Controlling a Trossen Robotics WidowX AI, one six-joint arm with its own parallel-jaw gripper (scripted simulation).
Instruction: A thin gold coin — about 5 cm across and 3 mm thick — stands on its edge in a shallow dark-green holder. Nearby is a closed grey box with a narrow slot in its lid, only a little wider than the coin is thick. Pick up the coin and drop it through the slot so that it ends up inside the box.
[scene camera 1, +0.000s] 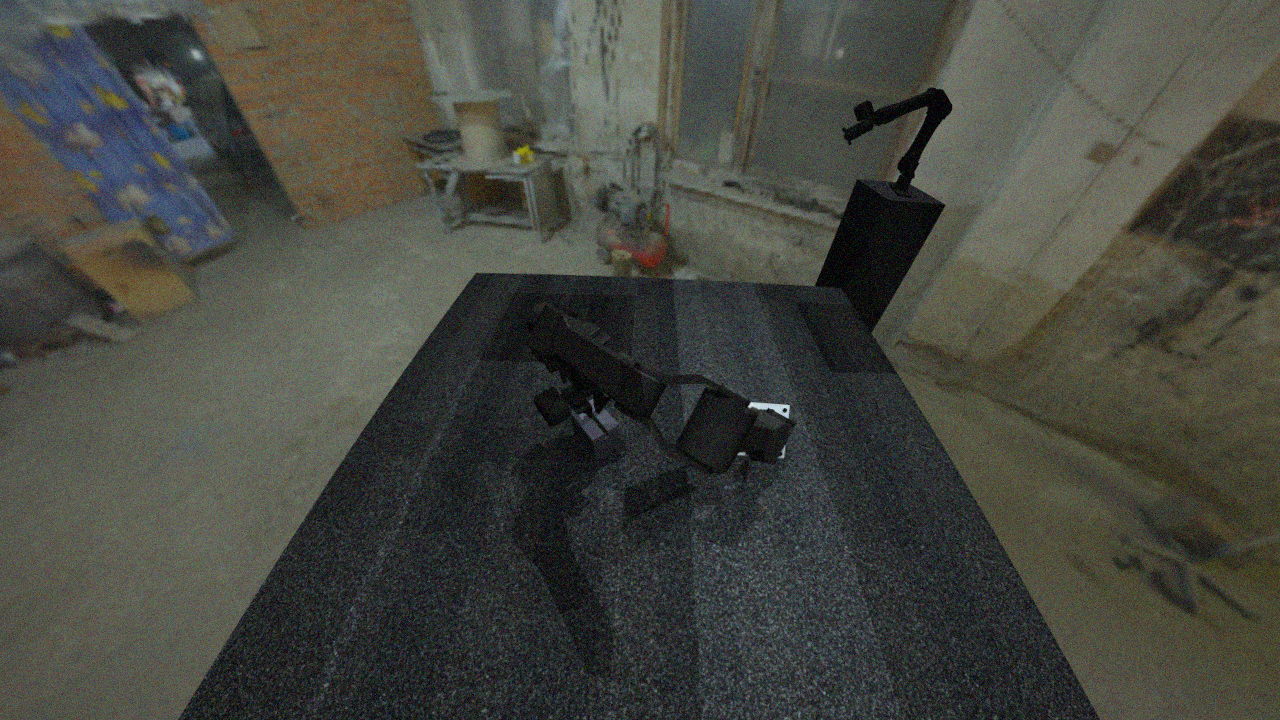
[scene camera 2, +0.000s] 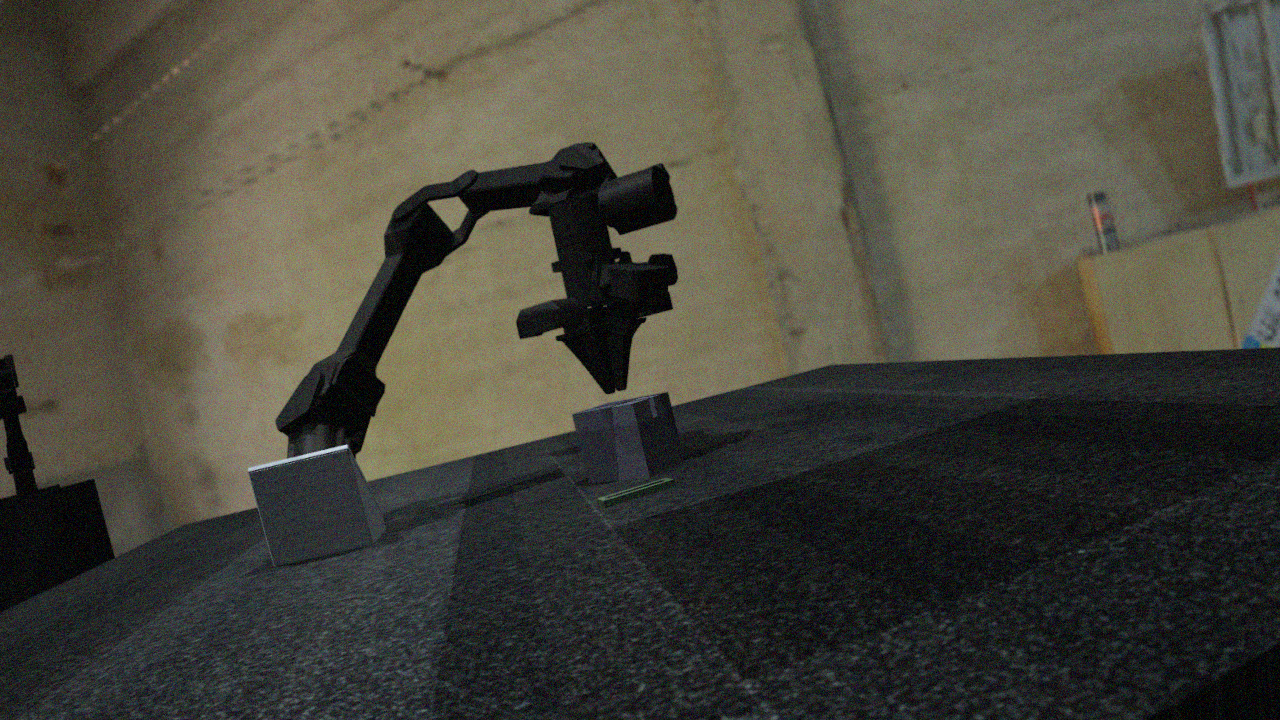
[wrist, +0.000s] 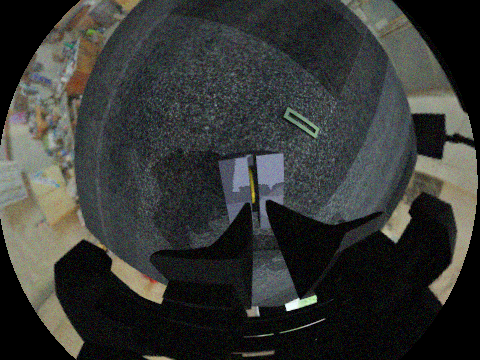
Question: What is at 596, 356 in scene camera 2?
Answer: My gripper.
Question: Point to my gripper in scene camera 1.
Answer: At 593, 414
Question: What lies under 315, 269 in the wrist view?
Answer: My gripper.
